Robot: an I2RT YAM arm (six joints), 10 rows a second.
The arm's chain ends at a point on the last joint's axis. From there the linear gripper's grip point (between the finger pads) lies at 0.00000 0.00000 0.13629 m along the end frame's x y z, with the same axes.
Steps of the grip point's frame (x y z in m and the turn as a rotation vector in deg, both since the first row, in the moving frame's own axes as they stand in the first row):
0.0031, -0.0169, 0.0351, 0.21, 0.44, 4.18
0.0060, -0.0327, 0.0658, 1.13, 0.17, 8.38
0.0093, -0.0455, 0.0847, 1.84, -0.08, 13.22
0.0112, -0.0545, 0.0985, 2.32, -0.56, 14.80
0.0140, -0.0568, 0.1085, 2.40, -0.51, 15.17
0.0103, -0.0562, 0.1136, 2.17, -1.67, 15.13
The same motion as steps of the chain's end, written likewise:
0.0020, -0.0164, 0.0351, 0.21, 0.44, 4.18
0.0054, -0.0301, 0.0658, 1.13, 0.17, 8.38
0.0090, -0.0411, 0.0848, 1.84, -0.08, 13.22
0.0118, -0.0489, 0.0986, 2.32, -0.56, 14.80
0.0144, -0.0510, 0.1086, 2.40, -0.51, 15.17
0.0135, -0.0506, 0.1138, 2.17, -1.67, 15.13

